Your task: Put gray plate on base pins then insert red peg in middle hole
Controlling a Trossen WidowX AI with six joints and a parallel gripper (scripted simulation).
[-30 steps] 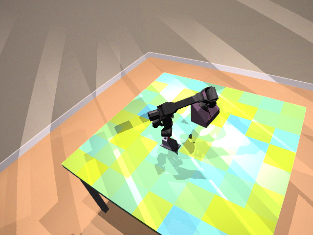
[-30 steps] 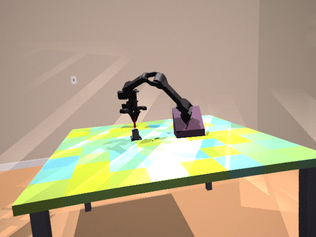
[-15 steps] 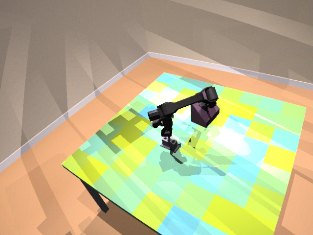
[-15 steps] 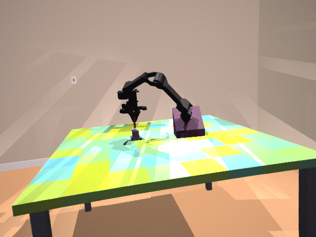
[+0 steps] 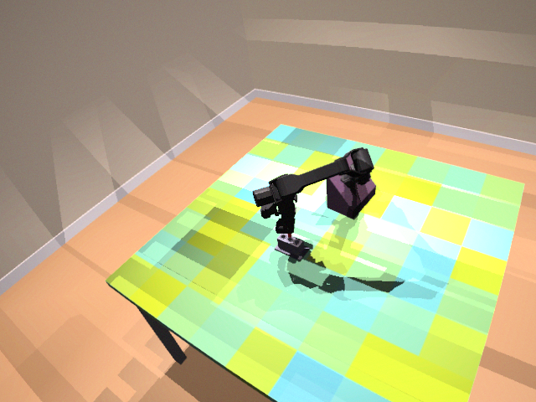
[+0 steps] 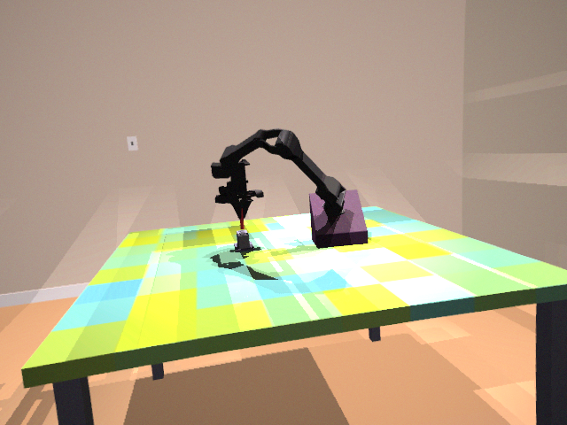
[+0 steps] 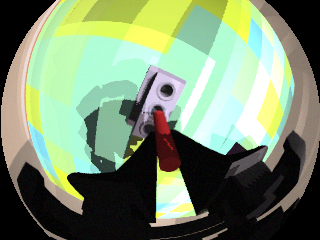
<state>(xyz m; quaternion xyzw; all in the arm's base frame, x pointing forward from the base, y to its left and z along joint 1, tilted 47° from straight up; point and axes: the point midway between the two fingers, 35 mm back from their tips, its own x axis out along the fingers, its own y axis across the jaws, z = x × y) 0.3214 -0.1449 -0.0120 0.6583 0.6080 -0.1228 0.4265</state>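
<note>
Right now the gray plate is 7 cm below my gripper tip. Round my gripper tip: dark base: 11 cm below; then red peg: right at my gripper tip.
</note>
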